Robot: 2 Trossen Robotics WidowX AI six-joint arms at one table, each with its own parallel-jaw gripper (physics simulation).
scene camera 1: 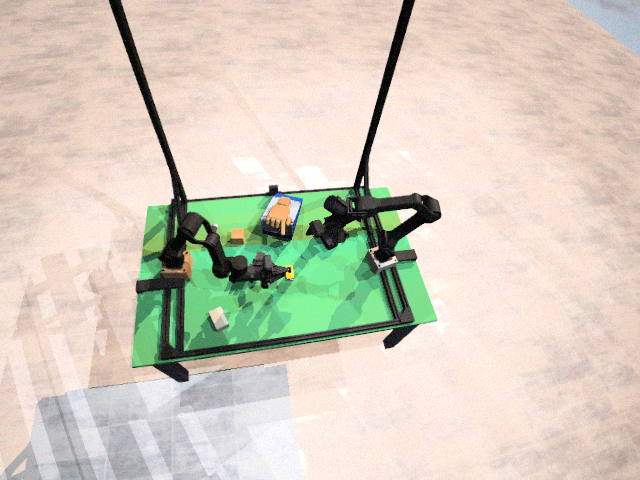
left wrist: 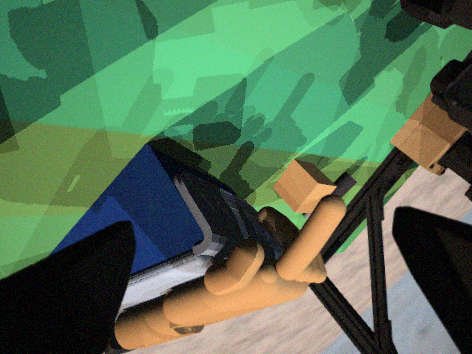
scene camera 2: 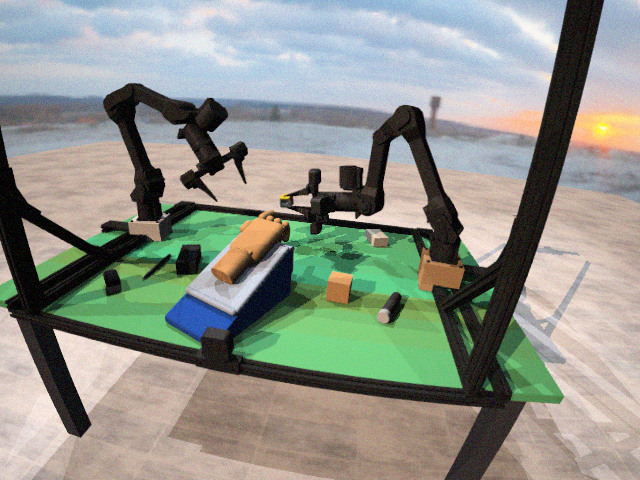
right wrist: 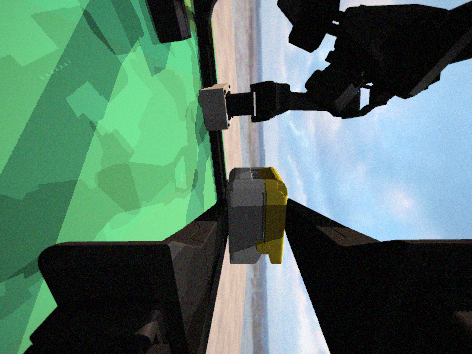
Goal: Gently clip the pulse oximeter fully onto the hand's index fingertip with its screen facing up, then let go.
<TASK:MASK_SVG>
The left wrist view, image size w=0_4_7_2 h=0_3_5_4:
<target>my left gripper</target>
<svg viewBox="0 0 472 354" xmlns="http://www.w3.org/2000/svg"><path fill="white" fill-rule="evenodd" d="M131 221L117 221L34 264L0 279L0 354L104 353L127 290L136 252L136 240ZM396 207L393 217L392 235L411 275L461 354L472 354L472 225L411 206Z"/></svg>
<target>my right gripper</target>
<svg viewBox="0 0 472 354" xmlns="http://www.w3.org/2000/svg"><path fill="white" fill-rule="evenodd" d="M454 59L449 61L432 79L430 83L430 89L433 94L431 101L438 105L440 109L446 111L452 121L472 131L472 58L466 62ZM400 0L401 8L412 18L442 29L455 24L472 30L472 0Z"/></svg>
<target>tan cube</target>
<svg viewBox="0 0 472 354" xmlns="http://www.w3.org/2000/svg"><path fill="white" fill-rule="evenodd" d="M293 159L273 188L295 213L312 213L320 199L325 195L331 194L337 186L313 163Z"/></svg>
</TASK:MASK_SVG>
